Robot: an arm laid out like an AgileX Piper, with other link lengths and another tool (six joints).
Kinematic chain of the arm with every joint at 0, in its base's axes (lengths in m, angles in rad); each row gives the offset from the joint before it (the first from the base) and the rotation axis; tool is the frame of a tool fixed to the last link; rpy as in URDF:
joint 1: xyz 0 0 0.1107 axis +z
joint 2: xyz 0 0 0 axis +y
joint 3: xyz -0.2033 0 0.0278 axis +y
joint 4: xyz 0.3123 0 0.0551 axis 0.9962 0 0.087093
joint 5: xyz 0 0 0 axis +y
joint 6: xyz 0.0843 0 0.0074 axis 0.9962 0 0.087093
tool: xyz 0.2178 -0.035 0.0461 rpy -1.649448 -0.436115 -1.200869
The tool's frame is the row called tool.
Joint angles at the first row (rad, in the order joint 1, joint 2, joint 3, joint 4, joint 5, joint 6):
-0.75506, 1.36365, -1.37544, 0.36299, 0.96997, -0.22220
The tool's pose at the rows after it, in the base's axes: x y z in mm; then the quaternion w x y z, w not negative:
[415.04 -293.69 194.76 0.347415 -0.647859 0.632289 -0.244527]
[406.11 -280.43 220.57 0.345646 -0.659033 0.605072 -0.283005]
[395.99 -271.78 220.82 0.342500 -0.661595 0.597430 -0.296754]
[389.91 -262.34 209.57 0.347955 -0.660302 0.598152 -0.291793]
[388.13 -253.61 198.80 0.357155 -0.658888 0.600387 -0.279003]
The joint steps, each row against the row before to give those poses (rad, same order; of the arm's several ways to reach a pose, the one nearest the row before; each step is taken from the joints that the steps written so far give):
-0.00001, -0.14942, 0.12325, 0.07410, -0.04946, -0.07557
0.00000, -0.13952, 0.10166, 0.02850, -0.04034, -0.05770
0.00001, -0.09562, 0.09407, 0.00708, -0.02548, -0.02136
0.00000, -0.05584, 0.06955, 0.01467, -0.00240, -0.00527
-0.00001, -0.01934, 0.03148, 0.01832, 0.01484, 0.00002

